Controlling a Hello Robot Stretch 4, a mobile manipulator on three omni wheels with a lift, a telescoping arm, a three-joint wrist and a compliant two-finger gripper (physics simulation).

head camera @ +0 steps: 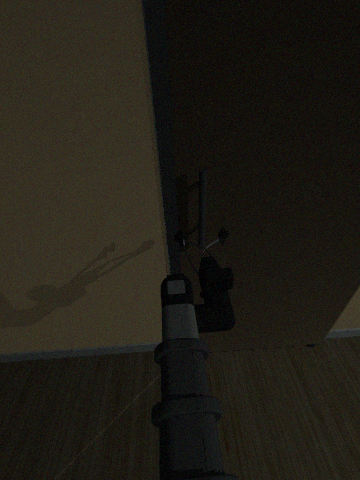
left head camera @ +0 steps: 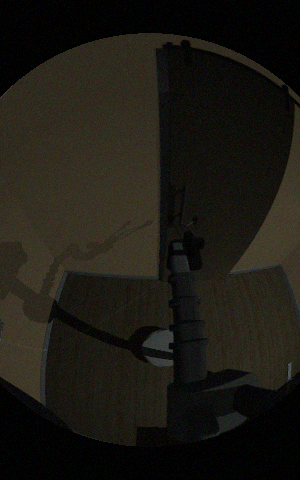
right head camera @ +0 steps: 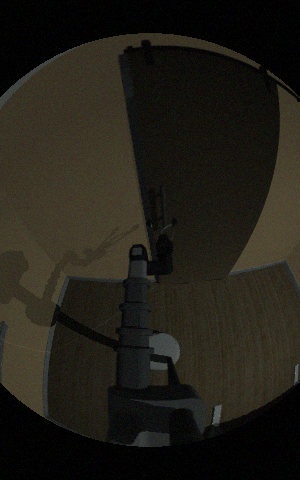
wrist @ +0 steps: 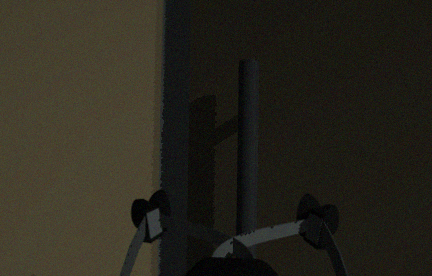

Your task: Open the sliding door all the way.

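Seen in the pictures: gripper, fingertip midpoint: (head camera: 200,231) (left head camera: 182,216) (right head camera: 161,218) (wrist: 232,208); robot's base, origin of the base link: (left head camera: 162,346) (right head camera: 158,350).
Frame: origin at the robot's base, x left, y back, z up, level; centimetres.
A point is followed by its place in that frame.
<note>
The dark sliding door (head camera: 270,150) {y -82.0, x -33.5, z 129.4 cm} (left head camera: 225,135) {y -82.0, x -34.0, z 157.7 cm} (right head camera: 210,140) {y -81.8, x -40.0, z 151.5 cm} (wrist: 360,125) {y -82.2, x -27.5, z 119.3 cm} hangs in front of the tan wall. Its upright bar handle (head camera: 202,205) {y -75.7, x -11.0, z 115.1 cm} (left head camera: 181,202) {y -76.2, x -10.0, z 114.6 cm} (right head camera: 162,202) {y -75.7, x -10.9, z 116.3 cm} (wrist: 248,150) {y -75.7, x -11.2, z 115.7 cm} stands off the panel near the door's left edge. My gripper (head camera: 202,237) {y -67.6, x -9.3, z 110.6 cm} (left head camera: 183,220) {y -67.6, x -9.3, z 110.6 cm} (right head camera: 161,222) {y -67.6, x -9.3, z 110.6 cm} (wrist: 232,208) {y -67.6, x -9.3, z 110.6 cm} is open, its fingertips apart on either side of the lower part of the handle as seen in the wrist view. The left fingertip is by the door's edge, the right one before the panel. The handle's lower end is hidden behind the gripper in the wrist view. Contact cannot be told.
Tan wall (head camera: 75,150) {y -89.5, x 29.1, z 131.4 cm} (wrist: 75,125) {y -89.1, x 18.1, z 119.1 cm} lies left of the door, with the arm's shadow on it. A dark rail (left head camera: 250,65) (right head camera: 220,52) runs along the door's top. A pale baseboard (head camera: 100,348) {y -88.9, x 53.1, z 5.8 cm} meets the wooden floor (head camera: 280,400) {y -52.1, x -54.5, z -2.8 cm}. The telescoping arm (head camera: 187,375) {y -22.2, x -0.5, z 121.3 cm} extends toward the door.
</note>
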